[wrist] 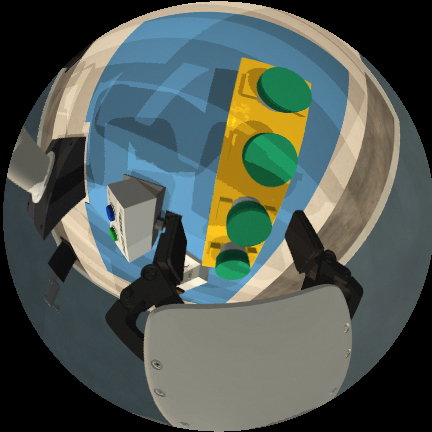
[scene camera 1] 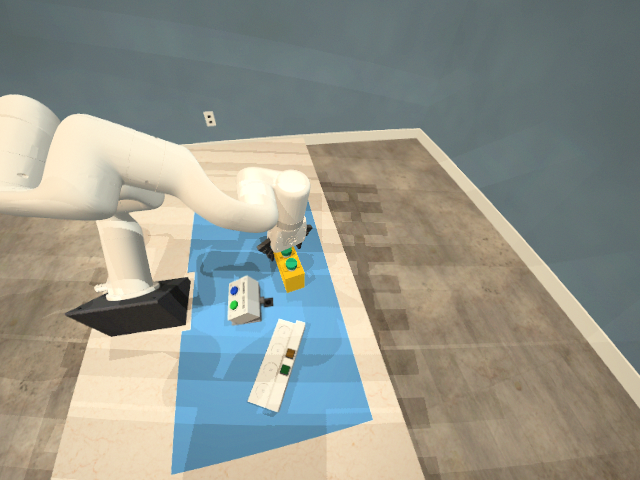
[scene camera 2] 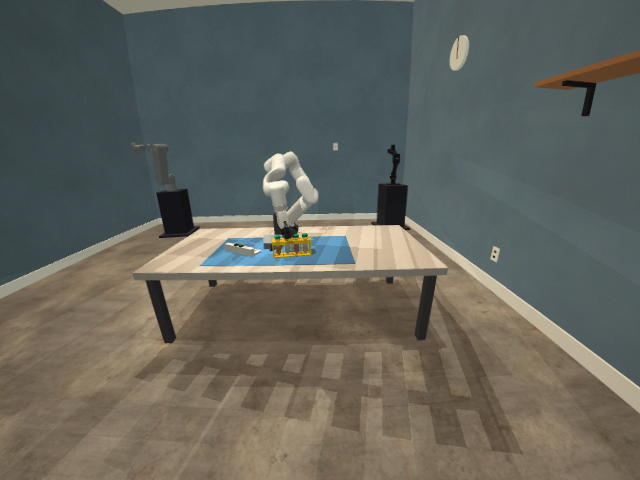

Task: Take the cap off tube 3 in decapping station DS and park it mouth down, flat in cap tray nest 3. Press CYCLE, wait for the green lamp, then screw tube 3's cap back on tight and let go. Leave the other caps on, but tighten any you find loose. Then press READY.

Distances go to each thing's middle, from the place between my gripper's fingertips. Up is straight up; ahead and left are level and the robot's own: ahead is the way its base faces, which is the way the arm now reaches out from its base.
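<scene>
Grey box (scene camera 1: 244, 305): 130 mm behind my hand, 70 mm below, 80 mm to the right of it.
</scene>
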